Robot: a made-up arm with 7 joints.
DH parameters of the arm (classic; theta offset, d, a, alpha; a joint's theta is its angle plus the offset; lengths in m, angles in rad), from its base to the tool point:
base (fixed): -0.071 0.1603 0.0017 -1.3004
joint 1: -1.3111 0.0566 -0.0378 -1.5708
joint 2: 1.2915 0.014 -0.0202 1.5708
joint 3: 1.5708 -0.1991 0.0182 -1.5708
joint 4: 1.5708 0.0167 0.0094 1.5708
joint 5: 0 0.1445 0.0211 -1.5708
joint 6: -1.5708 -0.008 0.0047 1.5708
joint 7: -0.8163 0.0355 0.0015 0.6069
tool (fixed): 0.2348 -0.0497 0 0
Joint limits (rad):
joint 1: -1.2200..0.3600
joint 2: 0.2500..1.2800
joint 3: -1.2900..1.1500
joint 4: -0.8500..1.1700
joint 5: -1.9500..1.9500
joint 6: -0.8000..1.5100
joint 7: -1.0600..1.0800
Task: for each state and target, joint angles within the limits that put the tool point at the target. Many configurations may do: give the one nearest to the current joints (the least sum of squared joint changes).
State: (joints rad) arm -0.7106 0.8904 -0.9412 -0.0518 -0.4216 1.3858 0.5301
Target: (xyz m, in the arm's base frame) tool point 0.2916 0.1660 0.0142
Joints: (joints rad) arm -0.8528 0.8663 -0.8803 0.1868 -0.4010 1.3460 0.4816
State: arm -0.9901 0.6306 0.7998 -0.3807 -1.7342 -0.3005 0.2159
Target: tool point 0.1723 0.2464 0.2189
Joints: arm -0.8995 0.6915 0.9866 -0.4721 -1.7350 -0.3233 0.2049
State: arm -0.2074 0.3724 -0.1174 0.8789 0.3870 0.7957 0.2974
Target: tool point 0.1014 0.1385 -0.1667
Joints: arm -0.0313 0.2500 -0.4245 0.3775 0.4529 0.8273 0.4650
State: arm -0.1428 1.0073 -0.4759 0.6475 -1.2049 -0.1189 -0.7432
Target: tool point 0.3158 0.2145 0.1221
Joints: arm -0.8651 1.0664 -0.2880 0.3433 -1.2458 -0.1666 -0.7755
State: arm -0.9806 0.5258 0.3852 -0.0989 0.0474 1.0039 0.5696
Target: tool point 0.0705 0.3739 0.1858
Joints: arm -0.3184 1.1083 1.1500 0.1551 0.2794 1.0206 0.5560
